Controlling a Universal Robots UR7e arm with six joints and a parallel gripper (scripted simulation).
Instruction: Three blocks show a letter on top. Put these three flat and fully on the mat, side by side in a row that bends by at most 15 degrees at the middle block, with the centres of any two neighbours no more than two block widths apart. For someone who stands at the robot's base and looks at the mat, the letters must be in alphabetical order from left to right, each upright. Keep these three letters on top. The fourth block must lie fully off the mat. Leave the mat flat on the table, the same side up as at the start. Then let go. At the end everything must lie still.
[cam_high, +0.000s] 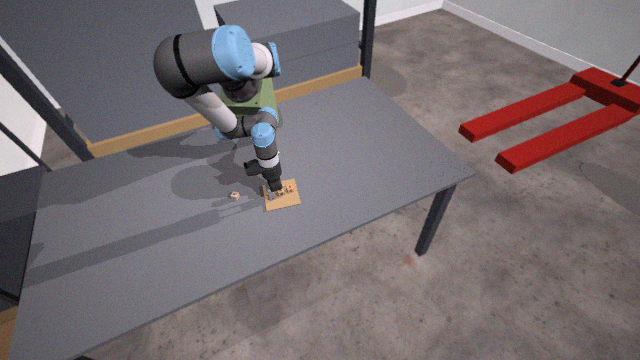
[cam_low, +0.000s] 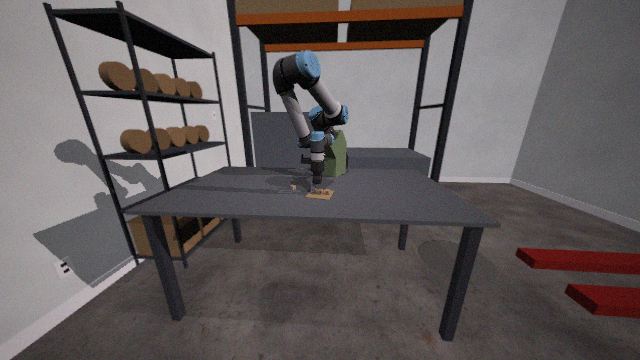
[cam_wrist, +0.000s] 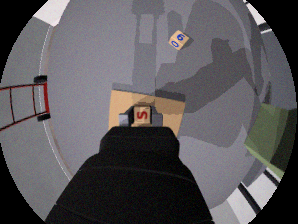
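The tan mat is 10 mm ahead of my hand, 40 mm to the left of it and 20 mm below it.
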